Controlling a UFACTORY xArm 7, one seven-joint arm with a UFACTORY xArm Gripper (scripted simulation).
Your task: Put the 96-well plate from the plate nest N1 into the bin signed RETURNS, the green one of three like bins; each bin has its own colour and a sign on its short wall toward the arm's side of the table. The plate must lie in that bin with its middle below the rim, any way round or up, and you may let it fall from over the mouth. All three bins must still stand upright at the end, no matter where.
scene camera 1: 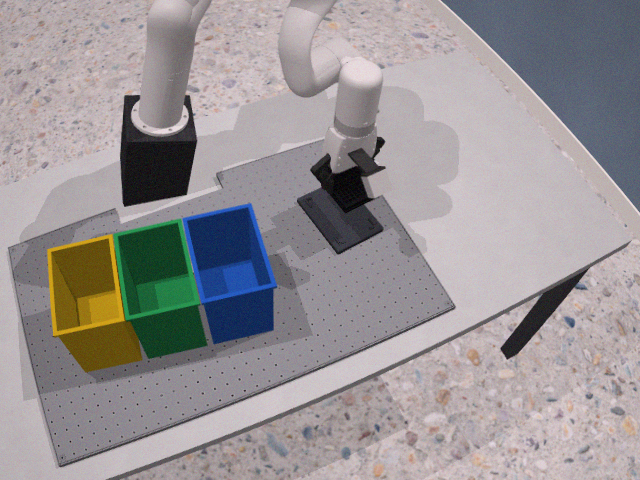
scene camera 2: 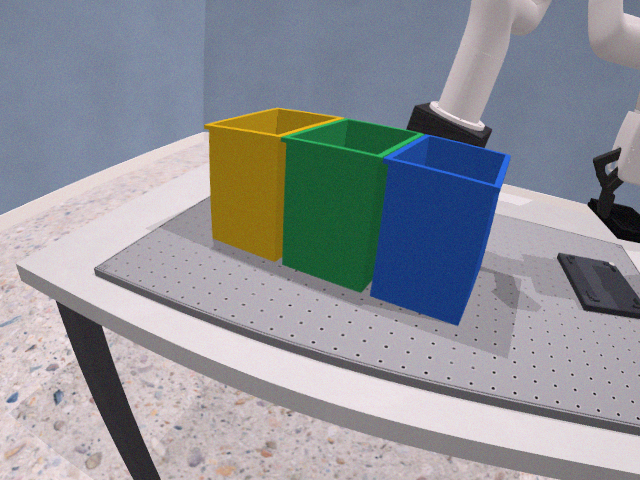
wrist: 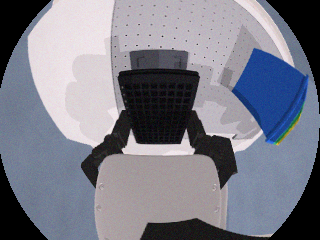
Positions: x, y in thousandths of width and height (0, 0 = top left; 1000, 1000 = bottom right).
blue bin: scene camera 1 360, 530; scene camera 2 677, 470; wrist 839, 365
